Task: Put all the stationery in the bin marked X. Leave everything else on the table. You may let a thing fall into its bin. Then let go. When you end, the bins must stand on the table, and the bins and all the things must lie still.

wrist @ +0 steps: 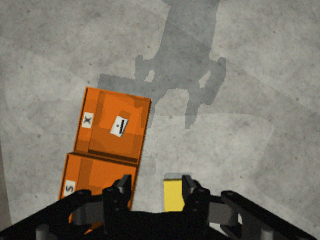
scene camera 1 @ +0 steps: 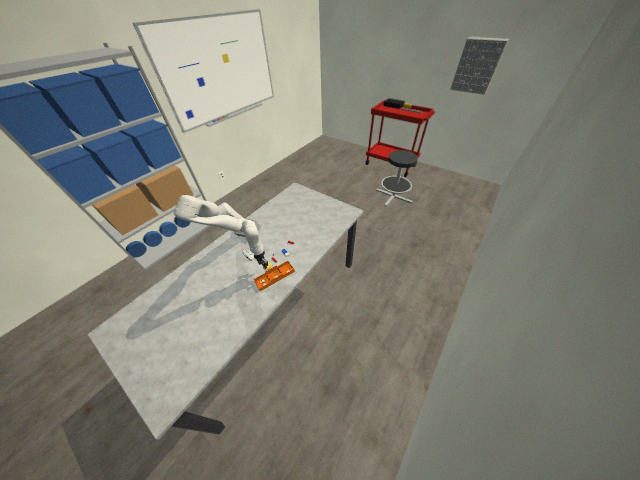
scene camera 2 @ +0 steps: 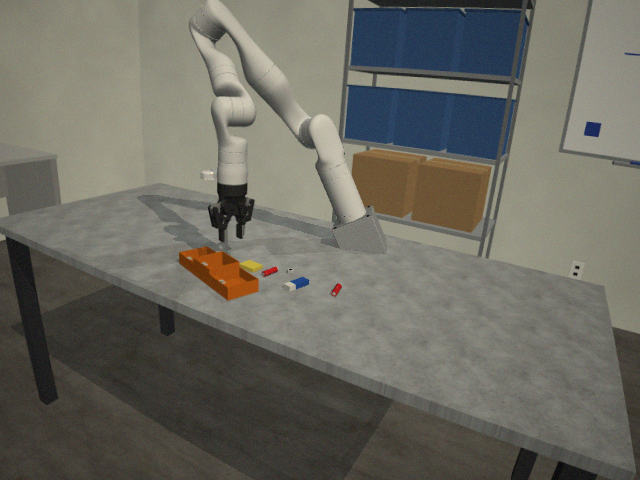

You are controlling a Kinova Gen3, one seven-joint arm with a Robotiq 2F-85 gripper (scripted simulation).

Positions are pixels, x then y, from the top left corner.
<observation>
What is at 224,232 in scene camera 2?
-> My gripper.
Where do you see an orange bins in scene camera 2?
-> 221,272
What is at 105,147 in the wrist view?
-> An orange bins.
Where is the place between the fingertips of my gripper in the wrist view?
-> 156,184
</observation>
